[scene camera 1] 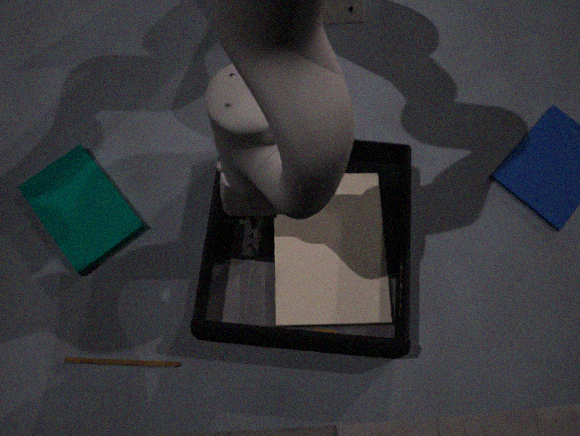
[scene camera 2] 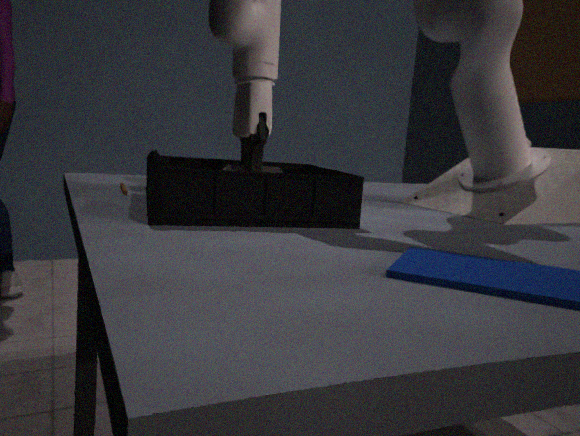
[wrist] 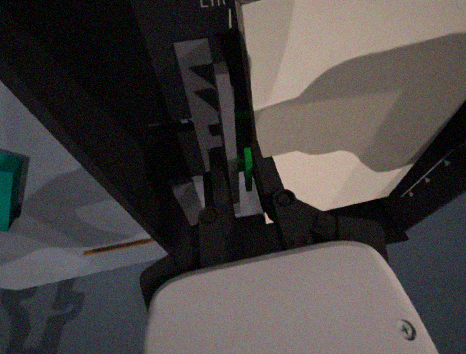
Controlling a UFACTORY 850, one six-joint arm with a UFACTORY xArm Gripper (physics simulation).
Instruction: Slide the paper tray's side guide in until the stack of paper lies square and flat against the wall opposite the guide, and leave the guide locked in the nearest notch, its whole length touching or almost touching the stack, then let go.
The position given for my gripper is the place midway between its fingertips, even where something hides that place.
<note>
In view: my gripper (wrist: 236, 159), a white paper stack (scene camera 1: 330, 269) and a green block (scene camera 1: 89, 220).
The white paper stack is seen too in the wrist view (wrist: 345, 104).
</note>
